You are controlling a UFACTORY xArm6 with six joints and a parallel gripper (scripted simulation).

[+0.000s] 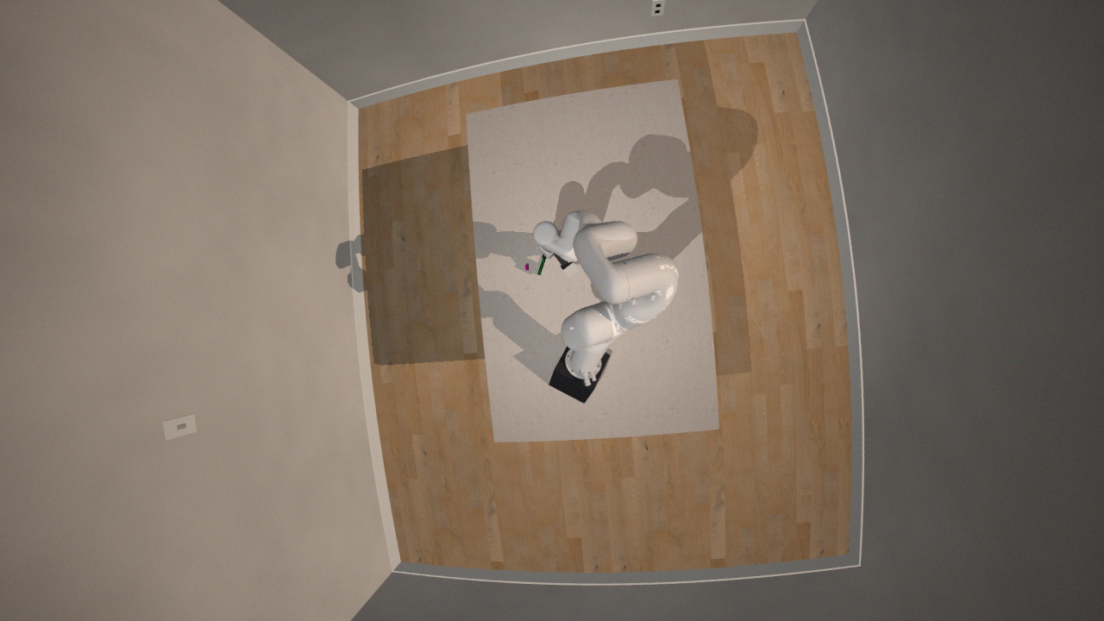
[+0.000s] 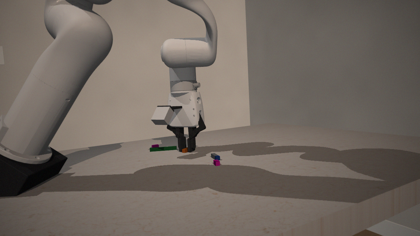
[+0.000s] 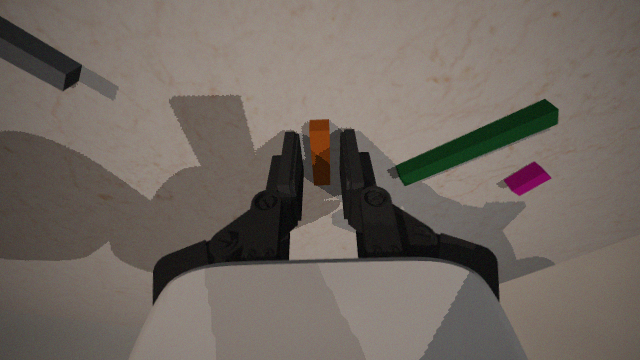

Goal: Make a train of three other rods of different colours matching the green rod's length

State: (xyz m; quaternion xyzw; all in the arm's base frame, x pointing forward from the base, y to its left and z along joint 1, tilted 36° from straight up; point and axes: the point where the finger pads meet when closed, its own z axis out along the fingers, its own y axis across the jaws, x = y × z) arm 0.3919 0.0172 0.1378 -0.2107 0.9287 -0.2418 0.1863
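Now: the orange rod 20 mm below my hand. Also, from my hand: green rod: 80 mm to the left, 30 mm behind, 20 mm below; grey rod: 130 mm to the right, 20 mm below, 20 mm behind; blue rod: 150 mm to the right, 30 mm behind, 20 mm below.
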